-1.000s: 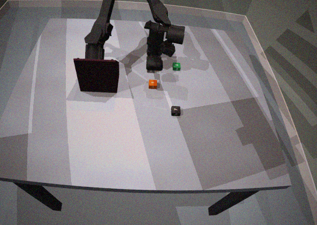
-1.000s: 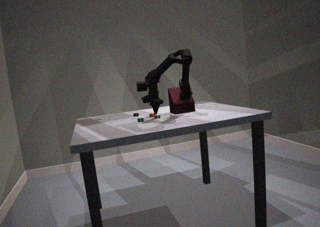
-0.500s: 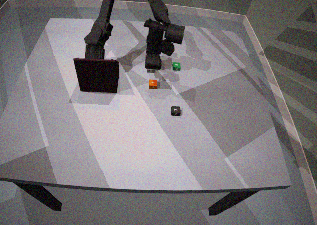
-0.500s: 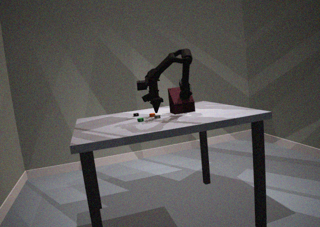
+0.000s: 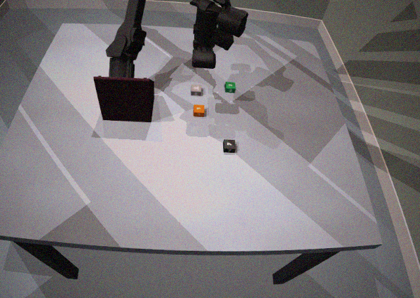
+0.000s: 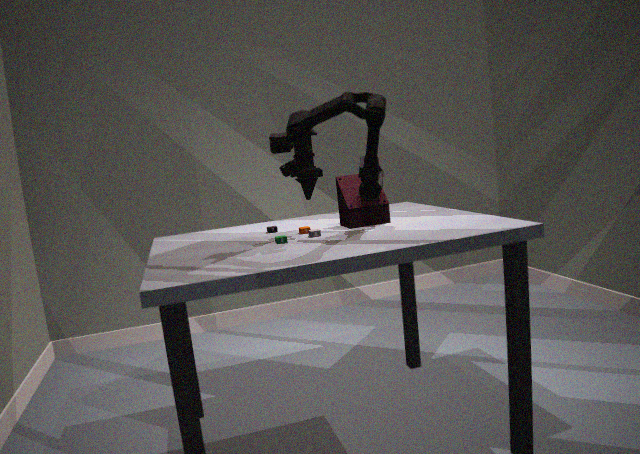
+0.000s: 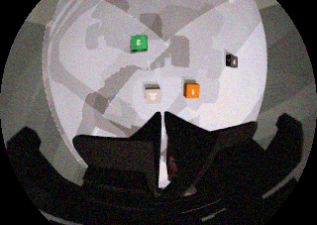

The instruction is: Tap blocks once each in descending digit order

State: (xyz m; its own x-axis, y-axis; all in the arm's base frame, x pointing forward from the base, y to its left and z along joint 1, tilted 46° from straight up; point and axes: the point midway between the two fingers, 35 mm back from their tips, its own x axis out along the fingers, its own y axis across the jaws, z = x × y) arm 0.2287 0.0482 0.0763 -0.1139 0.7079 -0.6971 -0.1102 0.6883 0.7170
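Right now the black block is 20 cm to the right of my gripper tip, 12 cm ahead of it and 11 cm below it. Also, from my gripper tip: orange block 11 cm below, 8 cm to the right, 1 cm ahead; then grey block 11 cm below, 1 cm to the left, 1 cm behind; then green block 11 cm below, 10 cm ahead, 5 cm to the left.
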